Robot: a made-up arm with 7 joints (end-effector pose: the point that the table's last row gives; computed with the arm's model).
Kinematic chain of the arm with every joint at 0, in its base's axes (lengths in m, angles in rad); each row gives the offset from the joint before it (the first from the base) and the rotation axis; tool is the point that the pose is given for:
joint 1: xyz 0 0.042 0 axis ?
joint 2: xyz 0 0.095 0 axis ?
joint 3: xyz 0 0 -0.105 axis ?
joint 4: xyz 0 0 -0.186 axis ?
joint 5: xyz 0 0 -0.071 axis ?
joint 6: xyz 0 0 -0.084 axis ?
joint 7: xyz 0 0 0 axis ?
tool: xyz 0 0 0
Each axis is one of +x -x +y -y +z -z.
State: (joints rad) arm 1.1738 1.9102 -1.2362 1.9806 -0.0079 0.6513 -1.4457
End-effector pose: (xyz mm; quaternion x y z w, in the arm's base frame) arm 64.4 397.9 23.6 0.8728 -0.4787 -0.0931 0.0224
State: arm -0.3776 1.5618 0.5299 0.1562 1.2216 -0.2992 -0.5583
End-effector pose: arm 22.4 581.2 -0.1 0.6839 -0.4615 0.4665 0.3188
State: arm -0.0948 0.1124 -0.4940 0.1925 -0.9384 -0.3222 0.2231
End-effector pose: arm -15.8 172.7 -442.4 -0.1558 -0.0675 -0.6682 0.7243
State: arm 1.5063 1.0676 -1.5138 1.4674 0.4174 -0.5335 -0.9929
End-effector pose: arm 282.9 331.7 -9.5 0.2516 -0.9347 -0.1041 0.2284
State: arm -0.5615 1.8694 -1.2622 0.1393 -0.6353 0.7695 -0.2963
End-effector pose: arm 64.7 567.9 90.6 -0.4886 -0.6266 0.5837 0.1671
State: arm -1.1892 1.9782 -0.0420 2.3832 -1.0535 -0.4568 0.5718
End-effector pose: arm 101.5 302.6 -74.0 0.1941 0.0690 0.9674 0.1475
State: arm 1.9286 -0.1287 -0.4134 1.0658 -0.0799 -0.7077 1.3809
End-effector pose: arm 289.9 36.0 241.0 -0.1762 0.5741 0.7656 0.2308
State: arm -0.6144 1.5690 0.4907 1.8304 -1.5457 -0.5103 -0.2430
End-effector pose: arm 148.4 388.3 -18.9 -0.4309 0.1897 0.8689 0.1530
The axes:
joint 1: -y
joint 2: +x
joint 3: +z
joint 4: -y
joint 5: +z
joint 6: +y
joint 7: -x

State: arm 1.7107 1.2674 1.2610 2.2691 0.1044 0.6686 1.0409
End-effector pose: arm -55.3 353.4 28.8 -0.5835 0.7969 -0.0775 0.1362
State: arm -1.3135 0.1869 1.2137 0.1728 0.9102 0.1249 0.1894
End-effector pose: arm -414.8 244.0 -118.8 0.4819 0.1275 0.6937 0.5200
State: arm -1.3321 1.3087 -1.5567 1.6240 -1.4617 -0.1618 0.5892
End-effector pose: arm -215.9 370.0 -54.8 0.6806 -0.1133 0.7206 0.0683
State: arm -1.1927 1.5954 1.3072 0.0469 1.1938 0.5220 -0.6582
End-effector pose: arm 17.4 582.5 4.9 0.6196 -0.1011 0.6004 0.4955
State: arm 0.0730 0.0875 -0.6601 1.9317 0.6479 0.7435 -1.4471
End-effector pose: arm 132.0 69.1 -234.1 0.1937 -0.4603 0.1158 0.8586
